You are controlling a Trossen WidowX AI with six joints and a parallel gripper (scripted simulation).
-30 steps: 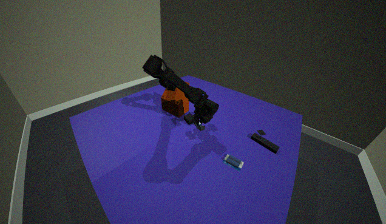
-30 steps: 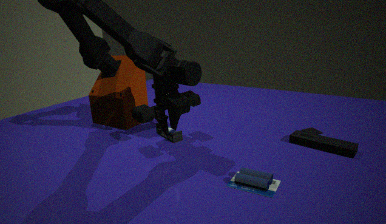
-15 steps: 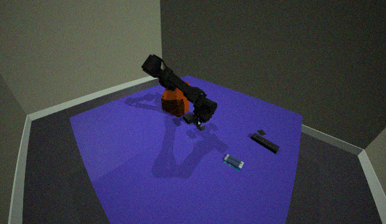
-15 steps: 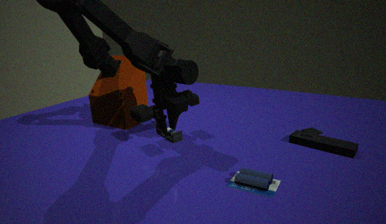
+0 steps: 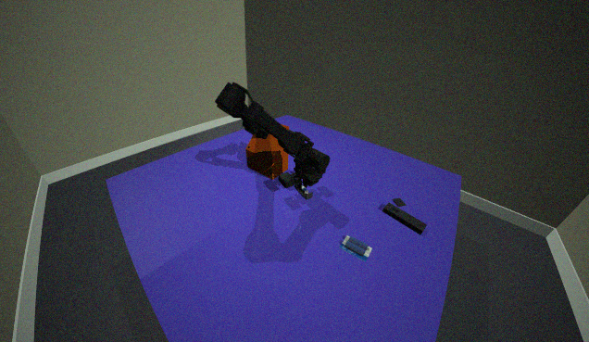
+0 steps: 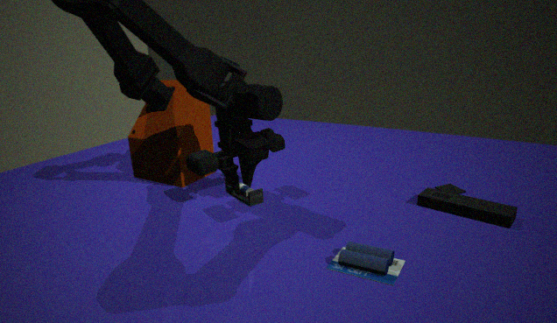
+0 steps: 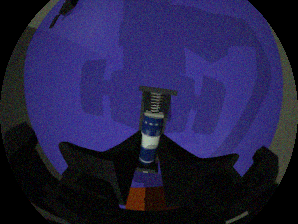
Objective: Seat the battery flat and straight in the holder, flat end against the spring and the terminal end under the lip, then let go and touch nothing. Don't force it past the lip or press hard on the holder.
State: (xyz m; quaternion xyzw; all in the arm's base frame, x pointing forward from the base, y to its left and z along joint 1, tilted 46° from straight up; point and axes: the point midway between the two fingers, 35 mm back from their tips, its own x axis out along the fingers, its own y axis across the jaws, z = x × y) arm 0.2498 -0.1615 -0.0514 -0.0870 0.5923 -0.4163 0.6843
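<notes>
Right now my gripper tip is 1 cm below the battery.
</notes>
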